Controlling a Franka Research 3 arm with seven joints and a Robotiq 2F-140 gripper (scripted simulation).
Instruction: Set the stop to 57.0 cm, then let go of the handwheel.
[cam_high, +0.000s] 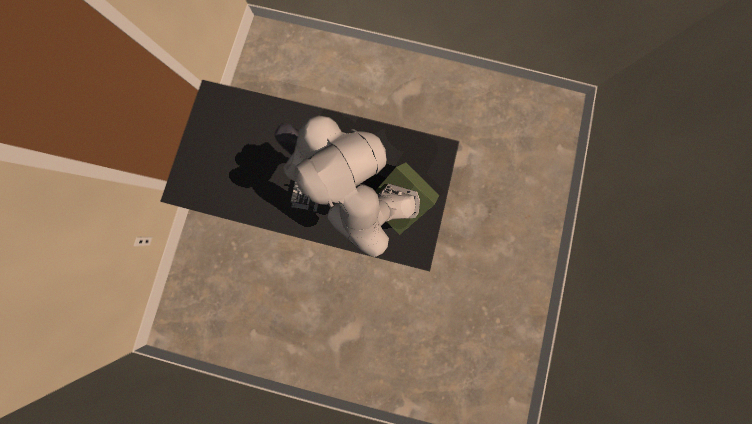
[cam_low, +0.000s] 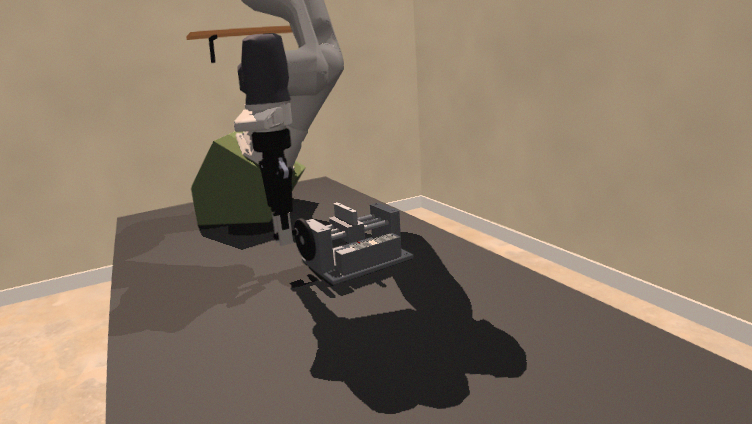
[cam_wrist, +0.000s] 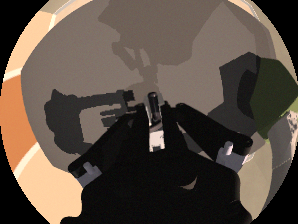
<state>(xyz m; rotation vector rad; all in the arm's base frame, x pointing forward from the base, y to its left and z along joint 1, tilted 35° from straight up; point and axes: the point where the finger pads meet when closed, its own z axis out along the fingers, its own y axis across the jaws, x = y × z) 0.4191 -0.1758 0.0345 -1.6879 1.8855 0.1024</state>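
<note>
Now: the handwheel 20 mm to the left of my hand, 20 mm below it and 10 mm ahead of it. From my hand the other things lie so: grey stop fixture: 130 mm to the left, 40 mm ahead, 10 mm below.
</note>
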